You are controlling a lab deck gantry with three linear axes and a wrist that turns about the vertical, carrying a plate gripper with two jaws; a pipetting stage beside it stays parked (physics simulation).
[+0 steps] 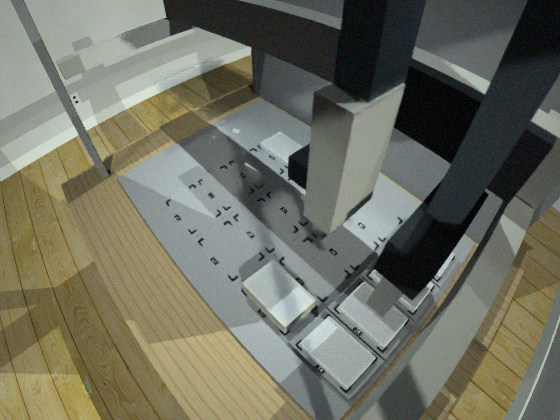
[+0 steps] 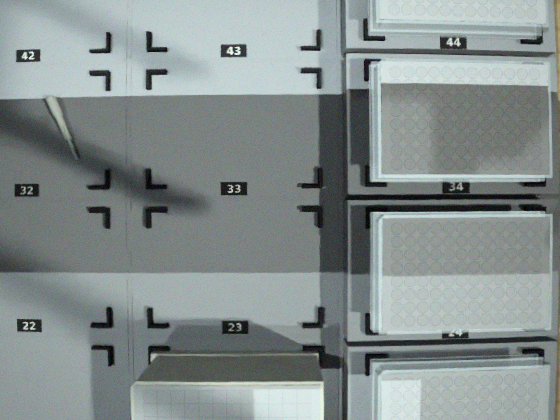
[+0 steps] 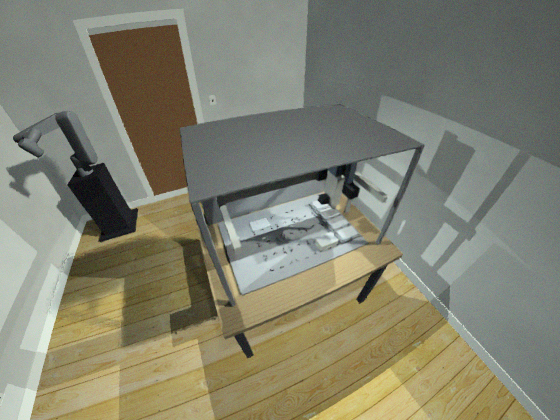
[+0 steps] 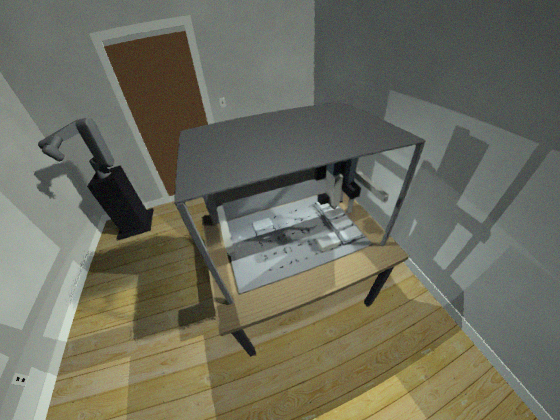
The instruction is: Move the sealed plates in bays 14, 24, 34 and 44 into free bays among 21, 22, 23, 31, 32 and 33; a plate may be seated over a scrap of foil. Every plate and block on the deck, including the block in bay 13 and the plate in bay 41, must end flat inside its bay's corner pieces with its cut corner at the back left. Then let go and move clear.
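Frame: origin at the robot's base, x ahead, y left, z up, level; centimetres.
Seen in the pictures: gripper, between the fingertips: (image 1: 394,286) (image 3: 341,207) (image 4: 344,207); robot's base, origin of its link: (image 1: 167,202) (image 3: 271,270) (image 4: 270,270).
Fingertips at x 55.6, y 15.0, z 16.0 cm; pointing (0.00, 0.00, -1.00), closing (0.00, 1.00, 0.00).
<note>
Offsets run from my fingertips to a thing's top centre. "*": to the spot under its first point.
Sealed plates fill the right column: bay 14 {* dx +0.1, dy -11.0, dz -13.1 cm} (image 1: 337,352) (image 2: 465,395), bay 24 {* dx -4.6, dy -2.1, dz -13.1 cm} (image 1: 350,305) (image 2: 465,280), bay 34 {* dx -0.1, dy +9.9, dz -13.1 cm} (image 2: 465,130) and bay 44 {* dx -0.1, dy +18.3, dz -13.1 cm} (image 2: 462,10). The plates in 14 and 24 show cut corners at the back left. The tall cream block {dx -16.4, dy -10.7, dz -11.8 cm} (image 1: 280,292) (image 2: 227,402) (image 3: 326,241) (image 4: 327,241) stands in bay 13. The white plate {dx -49.2, dy +21.4, dz -14.6 cm} (image 1: 281,145) (image 3: 260,224) (image 4: 263,225) lies at bay 41. My gripper (image 1: 407,282) (image 3: 347,204) (image 4: 350,204) is above the right column; its dark body hides the jaw spacing, and no lifted plate shows.
A pale tapered scrap {dx -29.5, dy +10.8, dz -15.2 cm} (image 2: 62,127) lies in bay 32, and another pale sliver {* dx -49.4, dy +9.7, dz -15.5 cm} (image 1: 252,167) lies near bay 31. The parked pipetting stage (image 1: 350,160) stands left of the gripper and hides part of the deck. Corner pieces {* dx -10.1, dy +6.9, dz -16.0 cm} (image 2: 315,177) mark bay 33. Frame posts (image 3: 400,200) rise at the table's corners.
</note>
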